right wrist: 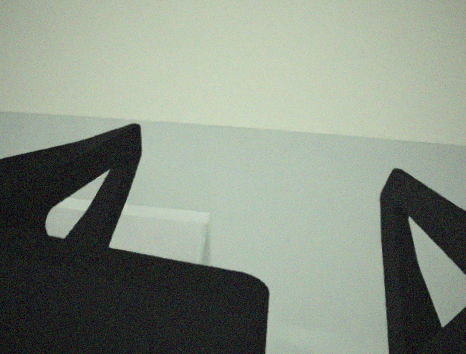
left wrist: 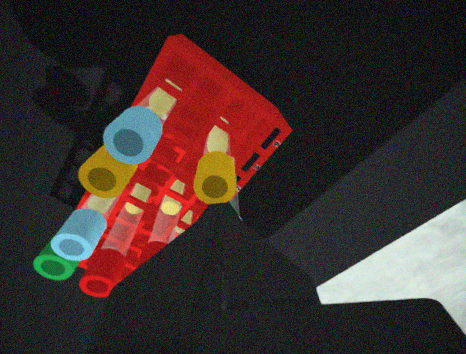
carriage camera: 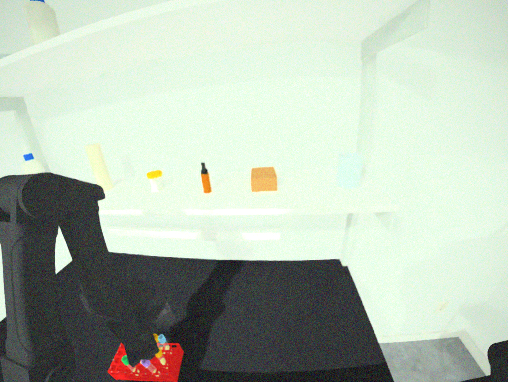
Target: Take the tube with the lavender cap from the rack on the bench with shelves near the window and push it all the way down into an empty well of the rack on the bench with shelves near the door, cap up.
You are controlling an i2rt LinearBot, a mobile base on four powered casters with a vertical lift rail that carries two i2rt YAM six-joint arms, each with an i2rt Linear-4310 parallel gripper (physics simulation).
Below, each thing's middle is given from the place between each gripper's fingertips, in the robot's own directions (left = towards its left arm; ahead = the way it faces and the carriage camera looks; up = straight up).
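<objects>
Red tube rack (left wrist: 209, 90): 20 mm ahead of my left hand, 60 mm to the left of it and 80 mm below it. Going by its middle, the rack is nearer to my left hand than to my right hand.
Relative to the rack, my right hand is 680 mm above, 750 mm to the right of and 150 mm short of it.
</objects>
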